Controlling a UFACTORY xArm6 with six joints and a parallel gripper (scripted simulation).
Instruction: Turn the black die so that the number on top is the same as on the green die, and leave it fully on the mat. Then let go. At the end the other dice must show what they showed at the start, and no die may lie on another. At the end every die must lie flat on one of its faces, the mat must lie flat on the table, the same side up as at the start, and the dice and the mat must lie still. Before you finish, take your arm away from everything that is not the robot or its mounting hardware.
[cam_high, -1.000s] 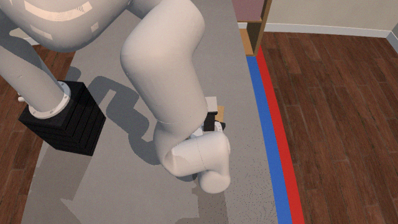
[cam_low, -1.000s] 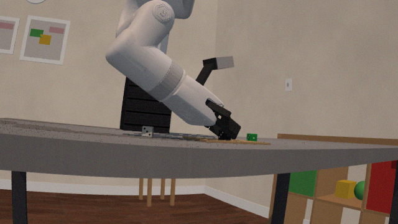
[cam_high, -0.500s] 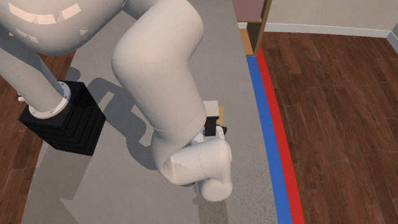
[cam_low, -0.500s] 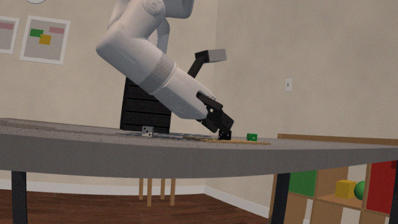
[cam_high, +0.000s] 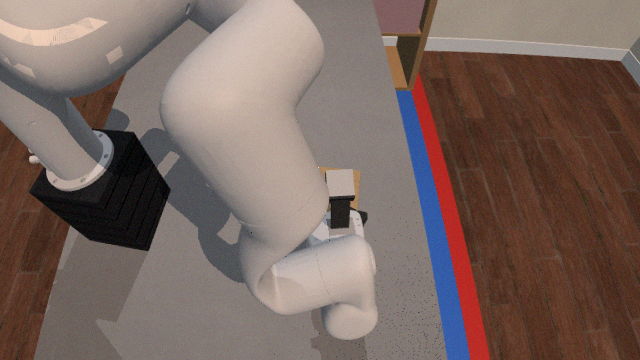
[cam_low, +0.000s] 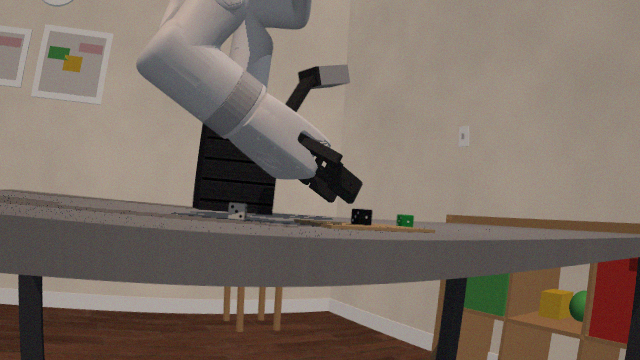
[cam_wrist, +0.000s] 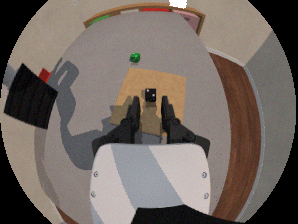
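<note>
The black die is 40 mm to the left of my hand and 40 mm below it. Also, from my hand: tan mat (50 mm to the left, 50 mm below); green die (50 mm behind, 160 mm to the left, 40 mm below); white die (20 mm behind, 120 mm to the right, 40 mm below).
</note>
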